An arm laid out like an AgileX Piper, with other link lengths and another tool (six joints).
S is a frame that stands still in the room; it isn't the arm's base.
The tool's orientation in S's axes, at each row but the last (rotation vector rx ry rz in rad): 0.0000 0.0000 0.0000; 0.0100 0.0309 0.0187; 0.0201 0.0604 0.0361; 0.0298 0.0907 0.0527; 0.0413 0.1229 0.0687
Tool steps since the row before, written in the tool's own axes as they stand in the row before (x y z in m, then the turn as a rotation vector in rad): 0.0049 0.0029 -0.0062 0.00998 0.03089 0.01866; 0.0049 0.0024 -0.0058 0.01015 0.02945 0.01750; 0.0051 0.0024 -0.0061 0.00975 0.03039 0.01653; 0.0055 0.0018 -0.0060 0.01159 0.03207 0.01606; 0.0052 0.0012 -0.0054 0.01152 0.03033 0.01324
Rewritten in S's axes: 0.0049 0.0029 -0.0062 0.00998 0.03089 0.01866; 0.0047 0.0025 -0.0059 0.01014 0.02946 0.01748; 0.0046 0.0027 -0.0063 0.00965 0.03041 0.01656; 0.0048 0.0023 -0.0064 0.01135 0.03220 0.01598; 0.0044 0.0018 -0.0059 0.01105 0.03056 0.01311
